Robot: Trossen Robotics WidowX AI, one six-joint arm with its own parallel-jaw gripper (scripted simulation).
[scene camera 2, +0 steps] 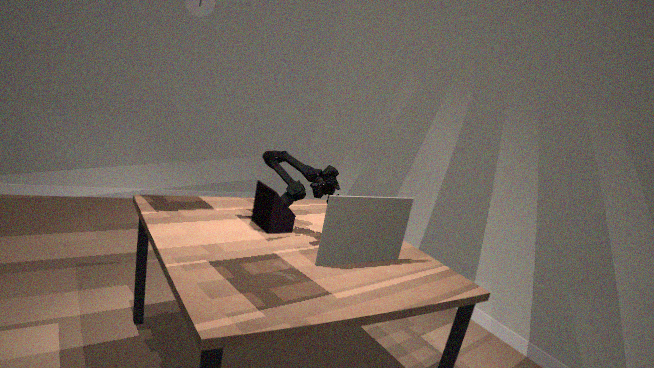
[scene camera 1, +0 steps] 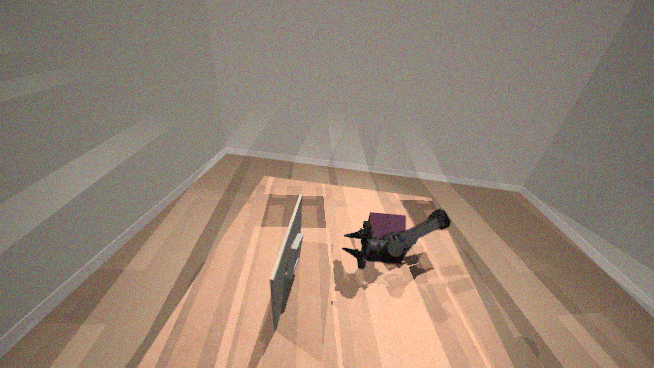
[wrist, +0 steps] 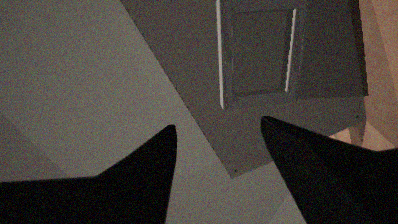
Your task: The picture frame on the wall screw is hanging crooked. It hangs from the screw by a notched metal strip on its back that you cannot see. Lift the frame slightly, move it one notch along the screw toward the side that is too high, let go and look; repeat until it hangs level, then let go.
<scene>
I see my gripper (scene camera 1: 342, 241) and a grey wall panel (scene camera 2: 356, 229).
My gripper shows as well in the wrist view (wrist: 218, 127). The grey wall panel also shows in scene camera 1 (scene camera 1: 278, 282).
</scene>
